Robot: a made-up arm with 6 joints. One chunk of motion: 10 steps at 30 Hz.
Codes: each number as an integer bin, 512 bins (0 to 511) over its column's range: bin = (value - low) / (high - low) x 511, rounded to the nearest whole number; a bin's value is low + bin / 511 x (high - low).
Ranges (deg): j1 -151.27..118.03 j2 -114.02..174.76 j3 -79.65..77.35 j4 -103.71..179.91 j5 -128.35..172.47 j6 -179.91..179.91
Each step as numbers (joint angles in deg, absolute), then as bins.
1 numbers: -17.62 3.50 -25.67 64.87 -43.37 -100.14
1 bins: 254 208 176 304 144 113
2 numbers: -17.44 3.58 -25.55 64.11 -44.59 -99.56
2 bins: 254 208 176 302 142 114
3 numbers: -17.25 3.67 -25.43 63.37 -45.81 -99.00
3 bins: 254 208 176 301 140 115
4 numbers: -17.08 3.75 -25.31 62.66 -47.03 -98.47
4 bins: 255 208 177 300 138 116
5 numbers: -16.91 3.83 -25.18 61.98 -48.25 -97.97
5 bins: 255 209 177 299 136 116
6 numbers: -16.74 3.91 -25.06 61.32 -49.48 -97.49
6 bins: 255 209 178 297 134 117
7 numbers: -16.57 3.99 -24.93 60.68 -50.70 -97.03
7 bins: 256 209 178 296 132 118
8 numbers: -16.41 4.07 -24.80 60.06 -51.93 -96.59
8 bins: 256 209 179 295 130 118
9 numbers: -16.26 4.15 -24.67 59.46 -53.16 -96.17
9 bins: 256 209 179 294 128 119
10 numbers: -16.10 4.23 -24.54 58.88 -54.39 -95.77
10 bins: 256 209 179 293 126 119
